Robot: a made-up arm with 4 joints. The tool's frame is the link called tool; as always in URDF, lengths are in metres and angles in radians.
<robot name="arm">
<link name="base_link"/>
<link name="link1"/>
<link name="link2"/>
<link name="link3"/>
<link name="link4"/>
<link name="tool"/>
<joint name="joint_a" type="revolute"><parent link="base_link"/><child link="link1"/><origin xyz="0.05 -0.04 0.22" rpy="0 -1.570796 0"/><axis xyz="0 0 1"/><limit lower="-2.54" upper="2.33" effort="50" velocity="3"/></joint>
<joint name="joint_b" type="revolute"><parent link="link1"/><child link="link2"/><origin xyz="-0.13 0.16 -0.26" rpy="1.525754 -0.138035 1.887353"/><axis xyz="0 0 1"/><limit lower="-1.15" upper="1.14" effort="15" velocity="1.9"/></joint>
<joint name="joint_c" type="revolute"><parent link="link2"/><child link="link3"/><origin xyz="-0.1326 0.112 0.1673" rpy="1.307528 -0.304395 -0.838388"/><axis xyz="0 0 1"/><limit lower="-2.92" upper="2.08" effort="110" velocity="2.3"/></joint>
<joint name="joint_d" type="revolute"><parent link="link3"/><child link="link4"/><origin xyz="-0.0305 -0.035 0.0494" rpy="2.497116 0.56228 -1.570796"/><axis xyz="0 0 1"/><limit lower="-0.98" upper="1.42" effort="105" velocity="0.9"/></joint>
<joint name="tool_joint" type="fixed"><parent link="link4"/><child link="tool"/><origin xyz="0 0 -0.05" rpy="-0.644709 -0.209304 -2.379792"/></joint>
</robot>
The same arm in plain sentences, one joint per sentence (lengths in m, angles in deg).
The arm has four revolute joints in a row. What follows holds with every joint at zero, and every direction is one of the base frame's. The first joint is mounted 0.05 m along +x and 0.04 m along -y and 0.22 m along +z from the base frame's origin and rotates about -x, from -145.53 to 133.5 deg. The second joint is mounted 0.26 m along +x and 0.16 m along +y and 0.13 m along -z from the first joint and rotates about the direction (-0.044599, 0.305093, 0.951278), from -65.89 to 65.32 deg. The third joint is mounted 0.1 m along -x and 0.09 m along -y and 0.2 m along +z from the second joint and rotates about the direction (0.676338, -0.564132, 0.473627), from -167.3 to 119.18 deg. The fourth joint is mounted 0.03 m along +x and 0.06 m along -y and 0.01 m along -z from the third joint and rotates about -x, from -56.15 to 81.36 deg. The tool frame, which is the frame that the pose is given for, is mounted 0.05 m along +x from the fourth joint; its axes are the base frame's turned by roll -142.2, pitch -51.09 and yaw 109.32 deg (as in URDF: about the fixed x, then y, then z).
